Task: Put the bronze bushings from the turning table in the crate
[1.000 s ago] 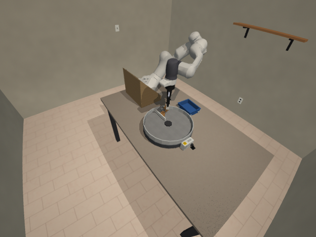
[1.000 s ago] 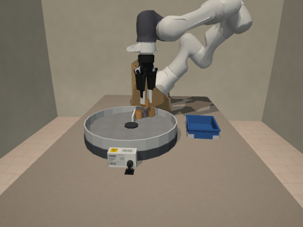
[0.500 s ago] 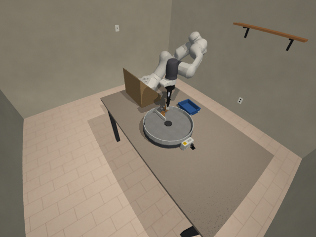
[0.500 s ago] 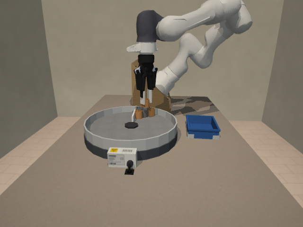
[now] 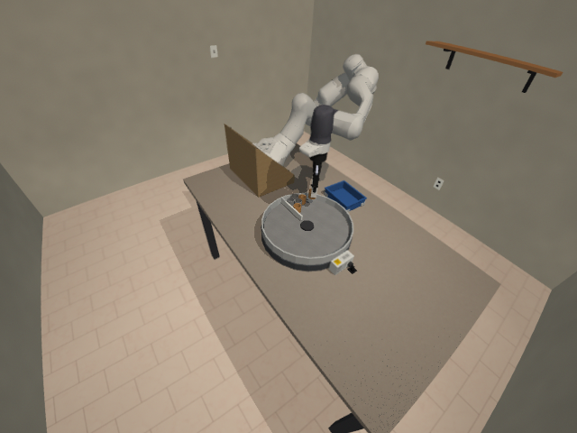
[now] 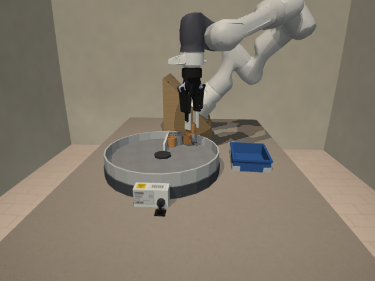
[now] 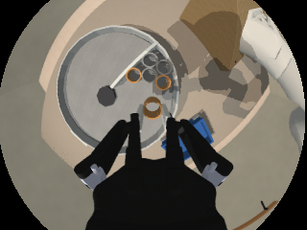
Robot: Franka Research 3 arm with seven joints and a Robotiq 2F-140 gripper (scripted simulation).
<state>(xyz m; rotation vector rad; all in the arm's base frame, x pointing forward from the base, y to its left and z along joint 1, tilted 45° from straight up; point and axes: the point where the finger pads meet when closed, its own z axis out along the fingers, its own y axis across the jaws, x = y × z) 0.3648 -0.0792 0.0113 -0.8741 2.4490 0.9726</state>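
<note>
The blue crate lies 230 mm to the left of my hand, 140 mm below it and 30 mm ahead of it. The rest, counted from my hand: grey turning table (120 mm to the right, 120 mm below, 80 mm ahead).
</note>
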